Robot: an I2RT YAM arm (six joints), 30 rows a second.
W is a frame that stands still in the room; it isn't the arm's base.
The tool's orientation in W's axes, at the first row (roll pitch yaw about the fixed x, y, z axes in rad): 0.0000, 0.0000, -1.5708
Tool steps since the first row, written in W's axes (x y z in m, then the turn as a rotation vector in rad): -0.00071, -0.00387, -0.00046, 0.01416, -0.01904, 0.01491; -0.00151, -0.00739, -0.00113, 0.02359, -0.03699, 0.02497; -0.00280, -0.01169, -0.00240, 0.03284, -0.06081, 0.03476; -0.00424, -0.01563, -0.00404, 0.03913, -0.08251, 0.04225; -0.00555, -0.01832, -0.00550, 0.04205, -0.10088, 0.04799; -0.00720, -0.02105, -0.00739, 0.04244, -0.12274, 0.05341; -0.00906, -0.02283, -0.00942, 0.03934, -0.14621, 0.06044; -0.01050, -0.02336, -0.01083, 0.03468, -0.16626, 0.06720; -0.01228, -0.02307, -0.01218, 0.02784, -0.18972, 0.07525; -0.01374, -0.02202, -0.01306, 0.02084, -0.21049, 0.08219; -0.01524, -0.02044, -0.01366, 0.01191, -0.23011, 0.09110
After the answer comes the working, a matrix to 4 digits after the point.
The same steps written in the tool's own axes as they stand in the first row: 0.00387, -0.00071, -0.00046, 0.01904, 0.01416, 0.01491; 0.00739, -0.00151, -0.00113, 0.03699, 0.02359, 0.02497; 0.01169, -0.00280, -0.00240, 0.06081, 0.03284, 0.03476; 0.01563, -0.00424, -0.00404, 0.08251, 0.03913, 0.04225; 0.01832, -0.00555, -0.00550, 0.10088, 0.04205, 0.04799; 0.02105, -0.00720, -0.00739, 0.12274, 0.04244, 0.05341; 0.02283, -0.00906, -0.00942, 0.14621, 0.03934, 0.06044; 0.02336, -0.01050, -0.01083, 0.16626, 0.03468, 0.06720; 0.02307, -0.01228, -0.01218, 0.18972, 0.02784, 0.07525; 0.02202, -0.01374, -0.01306, 0.21049, 0.02084, 0.08219; 0.02044, -0.01524, -0.01366, 0.23011, 0.01191, 0.09110
The tool's axes in the first row as the columns of a matrix, in W's axes (rounded; the answer above uses it unrounded):
0.0000, 1.0000, 0.0000
-1.0000, 0.0000, 0.0000
0.0000, 0.0000, 1.0000

